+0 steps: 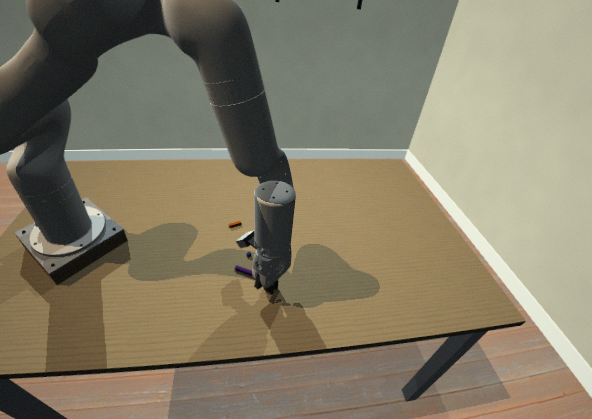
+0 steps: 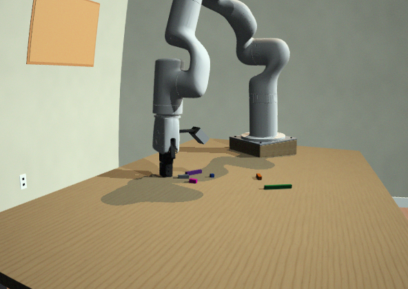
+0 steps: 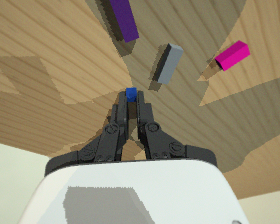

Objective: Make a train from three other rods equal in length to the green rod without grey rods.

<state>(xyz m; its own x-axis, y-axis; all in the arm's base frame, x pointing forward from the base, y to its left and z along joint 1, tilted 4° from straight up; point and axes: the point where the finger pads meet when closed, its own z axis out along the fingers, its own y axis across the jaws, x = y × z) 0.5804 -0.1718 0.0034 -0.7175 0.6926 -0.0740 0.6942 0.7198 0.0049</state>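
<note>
My hand is 5 cm to the right of the grey rod, 2 cm above it and 1 cm past it. Round my hand: orange rod 25 cm to the left, 11 cm behind, 2 cm below; magenta rod 9 cm to the left, 2 cm below, 2 cm ahead; purple rod 7 cm behind, 6 cm to the left, 2 cm below.
</note>
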